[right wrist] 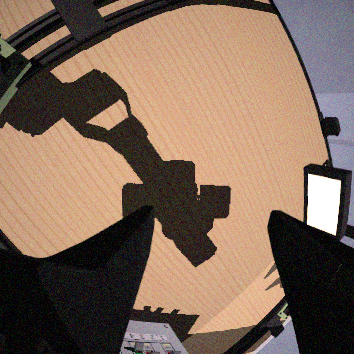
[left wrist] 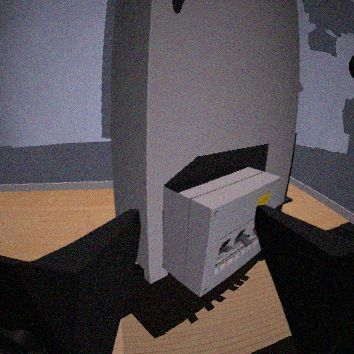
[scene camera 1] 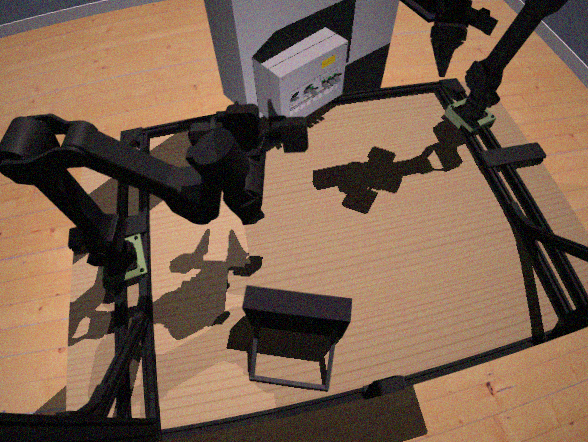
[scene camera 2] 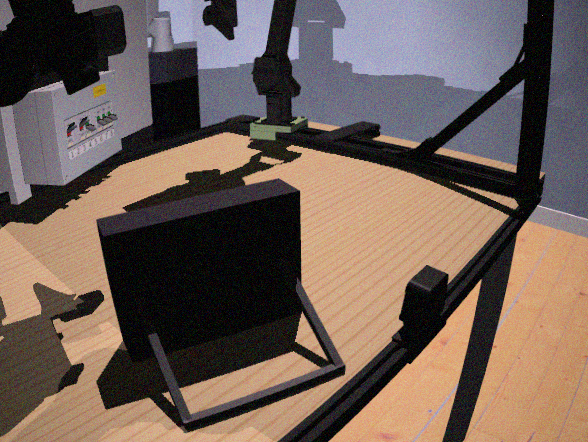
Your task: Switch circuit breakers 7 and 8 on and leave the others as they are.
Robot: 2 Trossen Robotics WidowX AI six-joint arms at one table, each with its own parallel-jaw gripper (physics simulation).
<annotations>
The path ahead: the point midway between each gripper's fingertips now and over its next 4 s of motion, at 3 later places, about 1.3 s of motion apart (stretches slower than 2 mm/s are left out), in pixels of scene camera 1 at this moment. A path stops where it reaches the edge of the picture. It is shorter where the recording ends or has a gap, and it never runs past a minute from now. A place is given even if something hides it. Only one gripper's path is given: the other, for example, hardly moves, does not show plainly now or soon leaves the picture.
My right gripper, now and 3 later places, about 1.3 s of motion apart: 441,75; 437,72; 432,68; 361,71
</annotations>
